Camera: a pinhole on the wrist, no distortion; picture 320 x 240 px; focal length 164.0 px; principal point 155.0 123.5 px. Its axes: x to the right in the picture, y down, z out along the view. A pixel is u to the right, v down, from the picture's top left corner.
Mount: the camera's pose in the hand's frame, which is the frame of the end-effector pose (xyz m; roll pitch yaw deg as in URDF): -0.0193 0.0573 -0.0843 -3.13 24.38 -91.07
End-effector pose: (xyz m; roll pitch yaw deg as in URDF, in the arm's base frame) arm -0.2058 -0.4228 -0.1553 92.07 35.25 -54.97
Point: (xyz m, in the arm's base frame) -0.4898 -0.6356 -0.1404
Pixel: 92 123
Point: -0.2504 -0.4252 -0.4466
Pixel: 299 227
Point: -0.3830 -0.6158 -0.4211
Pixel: 180 201
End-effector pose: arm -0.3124 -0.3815 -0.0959 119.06 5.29 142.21
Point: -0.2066 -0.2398 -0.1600
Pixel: 99 133
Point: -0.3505 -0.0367 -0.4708
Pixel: 161 205
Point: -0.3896 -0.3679 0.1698
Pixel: behind the camera
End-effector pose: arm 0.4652 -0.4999 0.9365 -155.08 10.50 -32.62
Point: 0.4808 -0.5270 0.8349
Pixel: 86 184
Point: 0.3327 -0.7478 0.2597
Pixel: outside the picture
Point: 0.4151 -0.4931 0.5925
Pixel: 18 133
